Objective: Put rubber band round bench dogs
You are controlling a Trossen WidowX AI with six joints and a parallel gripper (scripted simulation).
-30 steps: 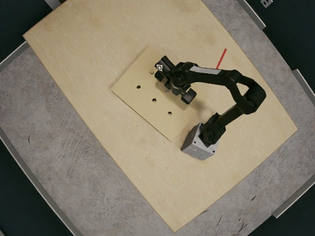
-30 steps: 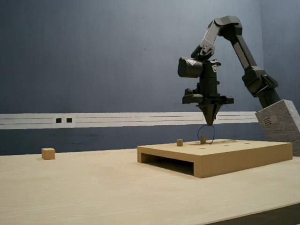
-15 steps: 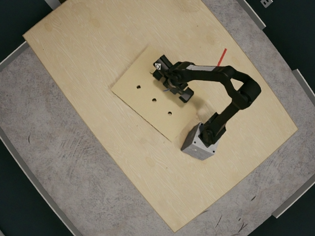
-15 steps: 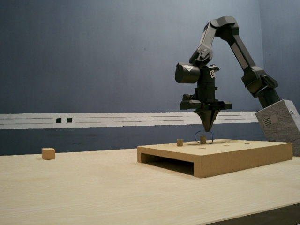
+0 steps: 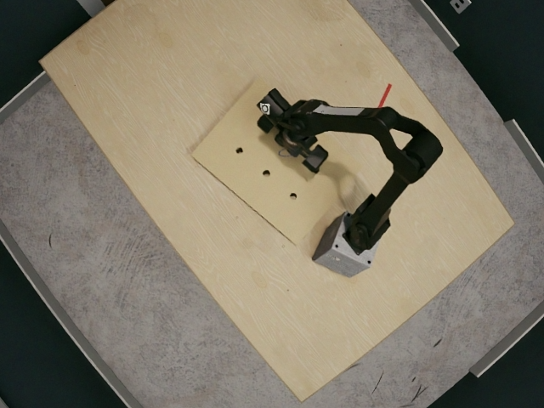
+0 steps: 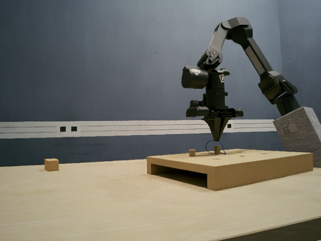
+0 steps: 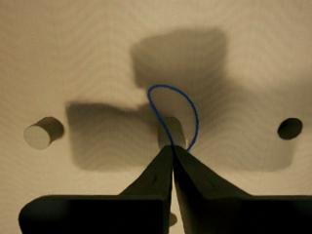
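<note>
My hand is 90 mm above the wooden board, 50 mm to the right of it and 10 mm past it. From my hand the other things lie so: red strip (300 mm to the right, 120 mm below, 60 mm behind); small wooden cube (480 mm ahead, 270 mm to the right, 110 mm below).
</note>
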